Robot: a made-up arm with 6 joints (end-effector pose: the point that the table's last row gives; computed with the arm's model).
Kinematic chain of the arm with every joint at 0, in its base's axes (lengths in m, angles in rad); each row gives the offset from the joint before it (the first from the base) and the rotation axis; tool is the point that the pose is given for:
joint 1: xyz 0 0 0.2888 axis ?
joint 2: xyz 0 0 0 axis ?
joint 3: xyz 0 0 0.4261 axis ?
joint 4: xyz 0 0 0 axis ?
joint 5: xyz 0.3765 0 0 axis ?
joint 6: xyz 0 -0.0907 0 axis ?
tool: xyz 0 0 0
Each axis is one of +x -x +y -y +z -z.
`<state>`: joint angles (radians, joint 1 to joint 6).
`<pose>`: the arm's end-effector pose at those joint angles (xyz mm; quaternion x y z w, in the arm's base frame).
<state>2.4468 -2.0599 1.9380 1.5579 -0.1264 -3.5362</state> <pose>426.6 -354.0 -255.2 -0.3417 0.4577 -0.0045 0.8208</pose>
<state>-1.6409 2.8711 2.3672 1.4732 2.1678 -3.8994</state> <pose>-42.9 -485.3 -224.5 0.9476 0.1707 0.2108 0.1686</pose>
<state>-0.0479 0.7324 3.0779 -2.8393 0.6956 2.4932</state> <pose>44.9 84.5 893.6 0.1888 -0.7410 0.0735 0.6403</pose>
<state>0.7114 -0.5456 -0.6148 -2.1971 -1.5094 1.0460</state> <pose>78.5 137.8 553.7 0.3984 0.1335 0.8412 0.3403</pose>
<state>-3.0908 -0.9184 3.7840 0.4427 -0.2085 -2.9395</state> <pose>298.9 97.3 170.6 -0.2301 0.5846 0.2494 0.7369</pose>
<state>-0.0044 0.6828 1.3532 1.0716 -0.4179 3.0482</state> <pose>514.2 -45.7 915.7 0.8719 -0.2609 0.1196 0.3968</pose>
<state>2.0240 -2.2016 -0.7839 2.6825 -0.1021 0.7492</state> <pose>69.8 -329.1 415.7 -0.4816 -0.5514 -0.4349 0.5244</pose>
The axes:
joint 1: +z
joint 2: +y
joint 3: -y
joint 4: -x
joint 5: -y
joint 6: -x

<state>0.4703 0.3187 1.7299 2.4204 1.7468 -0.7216</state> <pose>88.8 121.5 1074.7 -0.7763 -0.4687 0.3386 0.2510</pose>
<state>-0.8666 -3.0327 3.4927 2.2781 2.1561 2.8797</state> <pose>240.9 -192.5 22.5 0.5292 0.6223 0.0534 0.5743</pose>
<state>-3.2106 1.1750 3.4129 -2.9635 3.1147 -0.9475</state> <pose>-178.6 -77.1 758.8 0.2547 0.7579 -0.4942 0.3412</pose>
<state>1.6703 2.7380 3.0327 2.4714 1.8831 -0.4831</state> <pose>-121.5 501.7 60.2 0.3165 0.5312 -0.7128 0.3311</pose>
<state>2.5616 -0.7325 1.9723 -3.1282 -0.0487 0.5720</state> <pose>473.6 -418.7 766.0 -0.3240 -0.0959 -0.3223 0.8843</pose>
